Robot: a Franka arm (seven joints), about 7 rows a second.
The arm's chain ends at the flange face. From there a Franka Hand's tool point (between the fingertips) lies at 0.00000 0.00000 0.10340 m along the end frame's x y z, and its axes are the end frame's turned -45 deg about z.
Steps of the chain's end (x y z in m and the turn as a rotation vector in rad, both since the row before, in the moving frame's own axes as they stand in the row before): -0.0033, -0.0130, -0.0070, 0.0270, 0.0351, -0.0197; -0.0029, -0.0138, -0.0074, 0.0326, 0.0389, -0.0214; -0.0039, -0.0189, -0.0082, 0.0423, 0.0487, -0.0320; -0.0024, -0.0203, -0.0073, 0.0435, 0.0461, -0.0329; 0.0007, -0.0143, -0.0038, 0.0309, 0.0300, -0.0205; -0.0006, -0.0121, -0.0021, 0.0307, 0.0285, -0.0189
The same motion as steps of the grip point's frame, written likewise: 0.0114, -0.0110, -0.0071, -0.0057, 0.0439, -0.0197; 0.0129, -0.0114, -0.0075, -0.0045, 0.0506, -0.0214; 0.0173, -0.0158, -0.0084, -0.0045, 0.0643, -0.0320; 0.0192, -0.0160, -0.0075, -0.0018, 0.0634, -0.0329; 0.0151, -0.0097, -0.0039, 0.0006, 0.0431, -0.0205; 0.0125, -0.0092, -0.0022, 0.0016, 0.0419, -0.0189
